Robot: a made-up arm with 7 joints. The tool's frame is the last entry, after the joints.
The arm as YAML. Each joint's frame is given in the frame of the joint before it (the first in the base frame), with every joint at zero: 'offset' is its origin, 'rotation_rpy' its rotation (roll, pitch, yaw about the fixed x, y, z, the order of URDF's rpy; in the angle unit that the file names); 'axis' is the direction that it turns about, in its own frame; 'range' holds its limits. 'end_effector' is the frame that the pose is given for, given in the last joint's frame.
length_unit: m
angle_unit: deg
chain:
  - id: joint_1
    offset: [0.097, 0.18, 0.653]
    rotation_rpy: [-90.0, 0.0, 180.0]
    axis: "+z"
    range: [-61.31, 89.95]
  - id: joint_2
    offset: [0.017, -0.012, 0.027]
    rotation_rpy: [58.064, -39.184, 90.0]
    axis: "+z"
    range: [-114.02, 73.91]
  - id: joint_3
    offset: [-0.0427, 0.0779, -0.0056]
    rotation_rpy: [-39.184, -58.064, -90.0]
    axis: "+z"
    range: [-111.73, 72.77]
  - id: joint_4
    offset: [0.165, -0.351, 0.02]
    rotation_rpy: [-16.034, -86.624, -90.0]
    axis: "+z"
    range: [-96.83, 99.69]
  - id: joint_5
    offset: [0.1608, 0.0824, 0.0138]
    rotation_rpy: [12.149, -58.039, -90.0]
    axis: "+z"
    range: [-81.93, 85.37]
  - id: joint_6
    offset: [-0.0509, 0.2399, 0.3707]
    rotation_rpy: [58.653, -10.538, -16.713]
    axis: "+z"
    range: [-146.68, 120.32]
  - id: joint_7
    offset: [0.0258, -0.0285, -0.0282]
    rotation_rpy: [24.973, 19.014, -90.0]
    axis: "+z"
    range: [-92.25, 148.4]
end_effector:
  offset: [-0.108, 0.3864, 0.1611]
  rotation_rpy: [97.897, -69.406, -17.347]
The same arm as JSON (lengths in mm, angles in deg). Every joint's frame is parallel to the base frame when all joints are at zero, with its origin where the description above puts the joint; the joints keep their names.
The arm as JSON. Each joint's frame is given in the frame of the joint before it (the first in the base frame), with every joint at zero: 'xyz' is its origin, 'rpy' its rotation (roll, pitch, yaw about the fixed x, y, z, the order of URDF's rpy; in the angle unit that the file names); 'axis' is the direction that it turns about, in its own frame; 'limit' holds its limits. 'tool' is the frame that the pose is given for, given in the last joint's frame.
{"units": {"length": "mm", "angle": "deg"}, "joints": [
  {"name": "joint_1", "type": "revolute", "origin": {"xyz": [97.0, 180.0, 653.0], "rpy": [0.0, 0.0, 0.0]}, "axis": [0.0, -1.0, 0.0], "limit": {"lower": -61.31, "upper": 89.95}},
  {"name": "joint_2", "type": "revolute", "origin": {"xyz": [-17.0, -27.0, 12.0], "rpy": [0.0, 0.0, 0.0]}, "axis": [-0.848638, -0.410018, 0.334215], "limit": {"lower": -114.02, "upper": 73.91}},
  {"name": "joint_3", "type": "revolute", "origin": {"xyz": [46.0, -22.0, 73.0], "rpy": [0.0, 0.0, 0.0]}, "axis": [0.0, -1.0, 0.0], "limit": {"lower": -111.73, "upper": 72.77}},
  {"name": "joint_4", "type": "revolute", "origin": {"xyz": [-165.0, -20.0, 351.0], "rpy": [0.0, 0.0, 0.0]}, "axis": [-0.276209, -0.056602, -0.95943], "limit": {"lower": -96.83, "upper": 99.69}},
  {"name": "joint_5", "type": "revolute", "origin": {"xyz": [-83.0, -160.0, 18.9], "rpy": [0.0, 0.0, 0.0]}, "axis": [-0.940075, 0.194295, -0.280193], "limit": {"lower": -81.93, "upper": 85.37}},
  {"name": "joint_6", "type": "revolute", "origin": {"xyz": [-411.0, -160.0, -55.0], "rpy": [0.0, 0.0, 0.0]}, "axis": [-0.41319, 0.892679, 0.179996], "limit": {"lower": -146.68, "upper": 120.32}},
  {"name": "joint_7", "type": "revolute", "origin": {"xyz": [41.0, -8.0, -23.0], "rpy": [0.0, 0.0, 0.0]}, "axis": [-0.1492, 0.764599, 0.626999], "limit": {"lower": -92.25, "upper": 148.4}}
], "tool": {"origin": {"xyz": [-96.0, 365.0, -211.0], "rpy": [-3.64, -46.2, 74.79]}}}

